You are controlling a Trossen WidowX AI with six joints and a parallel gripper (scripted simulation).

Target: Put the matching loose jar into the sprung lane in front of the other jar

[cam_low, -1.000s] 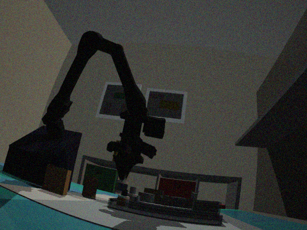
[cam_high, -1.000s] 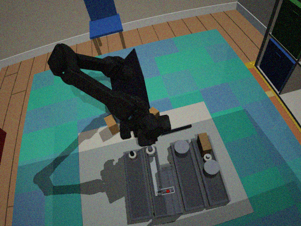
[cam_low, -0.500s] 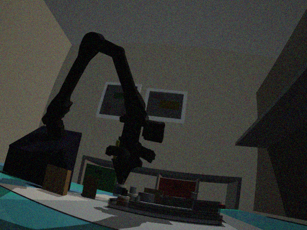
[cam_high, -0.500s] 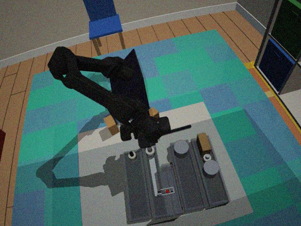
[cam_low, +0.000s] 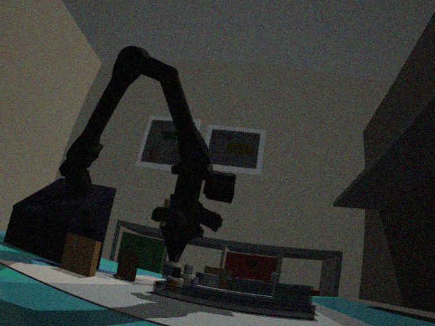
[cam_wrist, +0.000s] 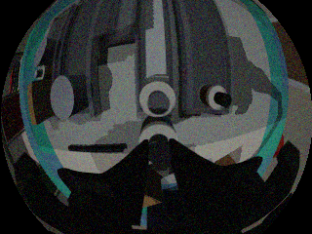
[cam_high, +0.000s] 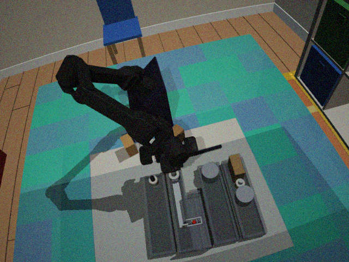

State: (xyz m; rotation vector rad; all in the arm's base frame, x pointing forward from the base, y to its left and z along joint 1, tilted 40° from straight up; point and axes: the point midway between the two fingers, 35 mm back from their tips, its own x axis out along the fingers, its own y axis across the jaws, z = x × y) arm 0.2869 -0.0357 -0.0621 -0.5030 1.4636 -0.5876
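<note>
The sprung lane is 180 mm ahead of my gripper tip, 10 mm to the left of it and 50 mm below it. Also, from my gripper tip: black bar 50 mm behind, 130 mm to the left, 60 mm below.
</note>
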